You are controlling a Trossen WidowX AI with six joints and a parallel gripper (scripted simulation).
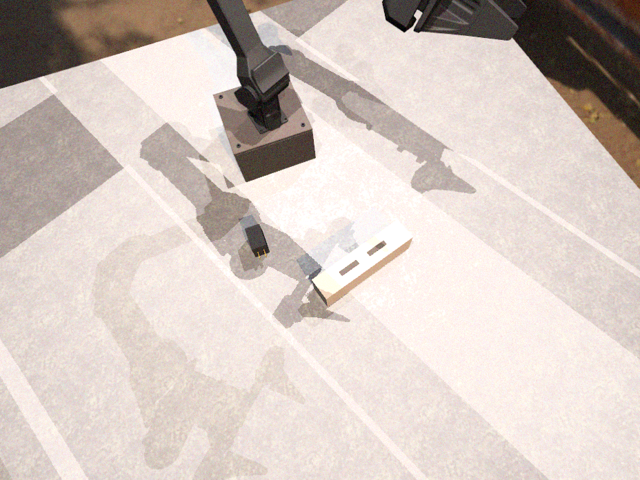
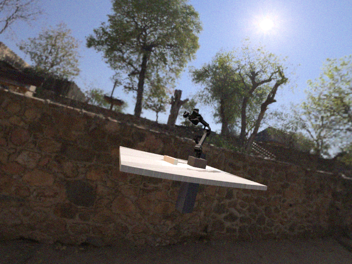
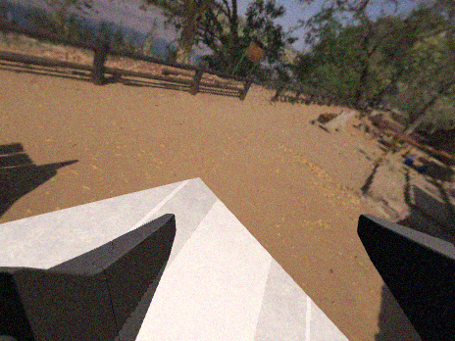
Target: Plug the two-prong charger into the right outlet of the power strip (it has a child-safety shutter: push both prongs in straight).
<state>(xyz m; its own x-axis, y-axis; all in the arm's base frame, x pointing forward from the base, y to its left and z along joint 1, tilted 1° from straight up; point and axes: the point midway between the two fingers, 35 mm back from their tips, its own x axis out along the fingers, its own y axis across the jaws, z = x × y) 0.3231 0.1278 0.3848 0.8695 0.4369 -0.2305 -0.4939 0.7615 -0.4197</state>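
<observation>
The two-prong charger is 14 cm behind my gripper tip, 29 cm to the right of it and 46 cm below it.
</observation>
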